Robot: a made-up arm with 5 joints.
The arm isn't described. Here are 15 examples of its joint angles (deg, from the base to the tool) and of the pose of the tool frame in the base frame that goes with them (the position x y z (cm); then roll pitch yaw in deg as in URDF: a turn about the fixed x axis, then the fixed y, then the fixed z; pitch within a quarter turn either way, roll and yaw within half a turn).
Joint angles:
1: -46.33 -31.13 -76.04 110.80 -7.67
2: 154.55 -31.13 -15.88 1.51 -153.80
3: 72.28 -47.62 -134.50 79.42 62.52
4: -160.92 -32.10 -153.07 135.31 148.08
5: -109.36 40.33 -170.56 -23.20 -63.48
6: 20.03 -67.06 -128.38 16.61 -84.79
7: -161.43 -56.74 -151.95 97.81 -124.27
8: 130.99 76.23 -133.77 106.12 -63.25
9: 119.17 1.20 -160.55 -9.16 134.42
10: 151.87 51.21 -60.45 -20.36 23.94
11: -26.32 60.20 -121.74 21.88 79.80
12: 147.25 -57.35 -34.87 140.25 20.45
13: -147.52 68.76 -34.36 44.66 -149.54
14: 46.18 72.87 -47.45 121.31 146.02
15: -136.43 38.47 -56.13 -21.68 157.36
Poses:
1: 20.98 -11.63 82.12 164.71 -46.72 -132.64
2: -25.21 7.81 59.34 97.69 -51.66 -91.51
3: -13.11 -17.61 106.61 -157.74 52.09 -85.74
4: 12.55 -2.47 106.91 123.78 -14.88 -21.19
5: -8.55 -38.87 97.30 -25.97 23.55 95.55
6: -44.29 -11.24 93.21 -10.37 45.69 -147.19
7: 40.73 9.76 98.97 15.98 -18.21 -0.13
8: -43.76 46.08 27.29 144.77 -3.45 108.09
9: -7.31 0.65 112.81 5.17 52.95 -176.94
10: -44.02 17.34 29.37 -161.83 -27.14 12.68
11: 67.35 -22.93 47.47 171.53 -7.19 155.31
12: -10.34 0.33 63.39 97.05 -46.79 85.62
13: -10.42 -12.18 12.04 -136.65 16.14 -113.53
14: 5.63 16.10 17.62 -43.34 26.38 89.47
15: -30.79 -38.59 40.44 126.57 -26.95 -4.34
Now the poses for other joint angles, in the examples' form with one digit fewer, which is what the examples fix.
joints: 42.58 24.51 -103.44 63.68 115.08
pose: 39.8 47.3 68.0 160.1 -33.5 -163.9
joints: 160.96 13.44 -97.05 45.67 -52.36
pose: -50.5 14.1 76.0 -127.2 -60.5 62.8
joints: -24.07 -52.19 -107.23 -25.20 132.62
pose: -18.3 17.8 101.5 -14.9 43.8 22.9
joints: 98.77 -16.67 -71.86 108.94 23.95
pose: -10.6 31.7 73.2 139.7 -54.0 0.6
